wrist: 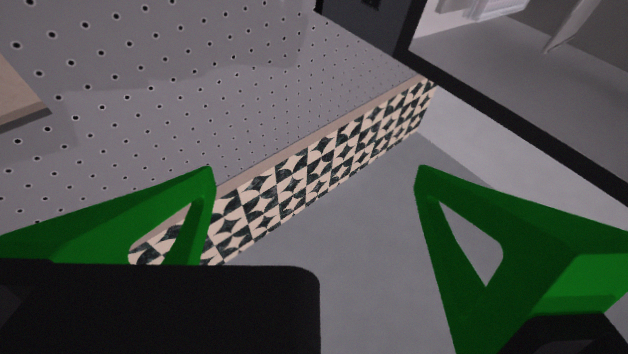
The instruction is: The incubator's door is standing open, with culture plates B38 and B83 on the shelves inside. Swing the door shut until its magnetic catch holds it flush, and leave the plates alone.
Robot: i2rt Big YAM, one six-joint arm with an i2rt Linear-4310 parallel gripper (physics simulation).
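Places are measured from the arm's base along level axes (x ahead, y left, z up), in metres.
Pixels of known places: gripper, fingertip midpoint: (314,176).
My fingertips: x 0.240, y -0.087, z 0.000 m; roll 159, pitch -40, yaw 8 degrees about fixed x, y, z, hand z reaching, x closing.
Observation:
Ahead of a thing's pixels: the offset from my fingertips to its top centre. "pt": to the spot under its first point.
My gripper (314,176) is open, its two green fingers wide apart with nothing between them. Ahead and to the right, a black frame bar {pt dx +0.208, dy -0.041, dz +0.040 m} (520,126) runs diagonally to the right edge, apart from the fingertips in the picture. It looks like part of the incubator or its door, but I cannot tell which. A dark grey panel {pt dx +0.209, dy -0.029, dz -0.144 m} (372,25) joins it at the top. Beyond the bar, pale, partly clear shapes show at the top right; I cannot tell whether they are culture plates. No label B38 or B83 is readable. The door's handle and catch do not show.
A grey board with rows of holes {pt dx +0.028, dy -0.144, dz -0.241 m} (200,115) fills the upper left. A tan slab corner {pt dx -0.117, dy -0.057, dz -0.254 m} (17,90) juts in at the left edge. The bench's edge has a black-and-cream patterned front (320,165). Grey floor (365,235) shows below it, with a lighter strip (480,130) beside the bar.

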